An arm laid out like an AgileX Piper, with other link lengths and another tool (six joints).
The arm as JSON. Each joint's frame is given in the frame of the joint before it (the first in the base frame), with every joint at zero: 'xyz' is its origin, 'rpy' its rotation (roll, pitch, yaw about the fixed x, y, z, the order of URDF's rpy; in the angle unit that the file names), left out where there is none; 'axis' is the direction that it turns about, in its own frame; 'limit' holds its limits. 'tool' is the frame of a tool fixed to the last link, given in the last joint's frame.
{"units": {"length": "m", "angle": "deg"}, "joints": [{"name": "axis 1", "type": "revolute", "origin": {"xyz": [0.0, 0.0, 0.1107]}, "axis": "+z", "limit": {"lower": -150.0, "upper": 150.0}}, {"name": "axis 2", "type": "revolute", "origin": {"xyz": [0.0, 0.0, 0.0], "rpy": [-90.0, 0.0, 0.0]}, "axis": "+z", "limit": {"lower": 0.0, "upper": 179.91}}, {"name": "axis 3", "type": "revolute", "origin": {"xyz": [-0.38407, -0.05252, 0.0]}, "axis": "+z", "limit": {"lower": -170.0, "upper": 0.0}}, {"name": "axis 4", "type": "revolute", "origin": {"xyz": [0.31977, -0.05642, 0.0], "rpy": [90.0, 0.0, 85.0]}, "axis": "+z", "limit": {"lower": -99.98, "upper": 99.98}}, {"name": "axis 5", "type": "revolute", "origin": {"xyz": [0.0, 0.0, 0.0], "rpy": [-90.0, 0.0, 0.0]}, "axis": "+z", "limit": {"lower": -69.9, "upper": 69.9}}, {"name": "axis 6", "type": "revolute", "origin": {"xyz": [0.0, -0.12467, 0.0], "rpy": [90.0, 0.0, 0.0]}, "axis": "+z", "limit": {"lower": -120.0, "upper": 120.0}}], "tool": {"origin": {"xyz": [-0.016, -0.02, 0.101], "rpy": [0.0, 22.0, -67.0]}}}
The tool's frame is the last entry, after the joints.
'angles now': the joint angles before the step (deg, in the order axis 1, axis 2, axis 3, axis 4, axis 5, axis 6). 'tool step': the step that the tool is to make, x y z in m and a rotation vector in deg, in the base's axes. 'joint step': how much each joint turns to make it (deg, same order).
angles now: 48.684 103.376 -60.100 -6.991 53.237 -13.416
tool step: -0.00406 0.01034 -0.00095 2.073 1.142 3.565
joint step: 0.000 0.000 0.000 2.656 -1.212 -5.132
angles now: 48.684 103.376 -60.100 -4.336 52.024 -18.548
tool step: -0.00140 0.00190 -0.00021 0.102 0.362 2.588
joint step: 0.000 0.001 -0.001 0.418 0.001 -2.851
